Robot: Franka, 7 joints.
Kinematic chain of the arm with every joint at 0, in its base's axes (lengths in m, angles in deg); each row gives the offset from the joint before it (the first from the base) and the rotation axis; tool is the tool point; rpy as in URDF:
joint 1: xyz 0 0 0.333 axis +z
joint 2: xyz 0 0 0 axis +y
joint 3: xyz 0 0 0.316 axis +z
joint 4: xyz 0.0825 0 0 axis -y
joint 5: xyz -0.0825 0 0.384 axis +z
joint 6: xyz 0 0 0 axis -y
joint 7: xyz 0.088 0 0 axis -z
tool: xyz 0 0 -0.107 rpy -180 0 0
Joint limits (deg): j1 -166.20..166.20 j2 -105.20..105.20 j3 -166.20..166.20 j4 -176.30..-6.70 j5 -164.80..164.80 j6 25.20..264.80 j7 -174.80..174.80
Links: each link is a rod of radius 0.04 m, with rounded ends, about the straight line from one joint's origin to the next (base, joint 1, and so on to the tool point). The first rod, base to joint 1, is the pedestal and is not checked.
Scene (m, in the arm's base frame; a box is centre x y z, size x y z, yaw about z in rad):
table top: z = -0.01
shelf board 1: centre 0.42 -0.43 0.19 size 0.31 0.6 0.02 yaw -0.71
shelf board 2: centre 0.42 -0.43 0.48 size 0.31 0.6 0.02 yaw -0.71
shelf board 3: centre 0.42 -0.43 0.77 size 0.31 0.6 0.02 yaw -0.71
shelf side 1: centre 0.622 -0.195 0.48 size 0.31 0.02 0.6 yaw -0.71
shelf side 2: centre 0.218 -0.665 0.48 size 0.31 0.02 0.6 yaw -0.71
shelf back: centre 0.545 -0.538 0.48 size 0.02 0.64 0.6 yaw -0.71
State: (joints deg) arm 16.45 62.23 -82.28 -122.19 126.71 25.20 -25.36
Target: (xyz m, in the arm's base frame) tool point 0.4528 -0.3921 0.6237
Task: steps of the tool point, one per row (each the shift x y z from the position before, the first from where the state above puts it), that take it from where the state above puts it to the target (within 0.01 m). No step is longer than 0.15 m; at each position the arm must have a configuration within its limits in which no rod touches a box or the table.
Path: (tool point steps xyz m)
1: -0.0414 0.0331 0.0106
2: -0.0450 0.0366 0.0044
3: -0.0470 0.0405 -0.0036
4: -0.0469 0.0449 -0.0114
5: 0.0108 -0.0538 0.0888
6: -0.0022 -0.0203 0.1053
7: -0.0075 0.0208 0.1083
8: 0.0578 -0.0628 -0.0024
9: 0.0551 -0.0540 -0.0085
10: 0.0507 -0.0392 -0.0031
11: 0.0432 -0.0218 0.0140

